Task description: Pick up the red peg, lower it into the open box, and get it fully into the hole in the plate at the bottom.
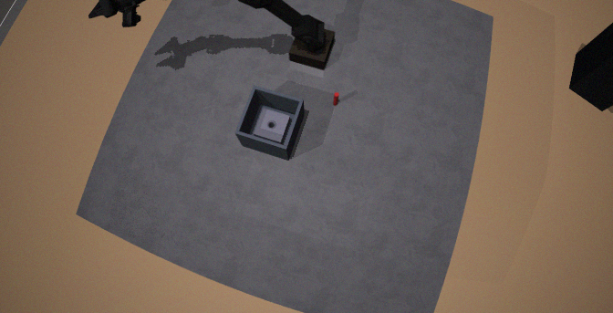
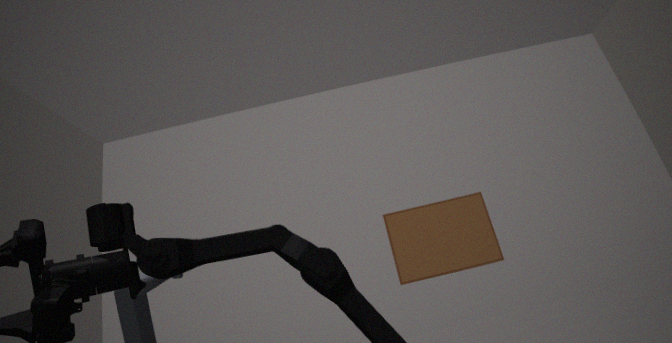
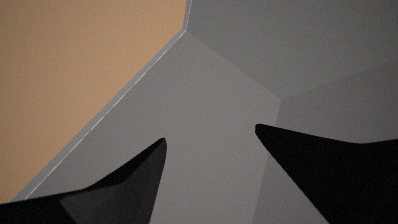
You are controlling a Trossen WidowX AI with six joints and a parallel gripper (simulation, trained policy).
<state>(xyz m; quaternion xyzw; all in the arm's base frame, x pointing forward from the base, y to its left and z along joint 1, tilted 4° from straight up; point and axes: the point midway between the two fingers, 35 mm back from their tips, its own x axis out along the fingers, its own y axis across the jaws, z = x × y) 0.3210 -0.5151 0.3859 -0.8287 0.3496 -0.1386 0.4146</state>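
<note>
My gripper tip is now 70 cm to the right of the red peg, 37 cm above it and 23 cm past it. Round my gripper tip: plate (57 cm to the left, 37 cm below, 5 cm behind).
</note>
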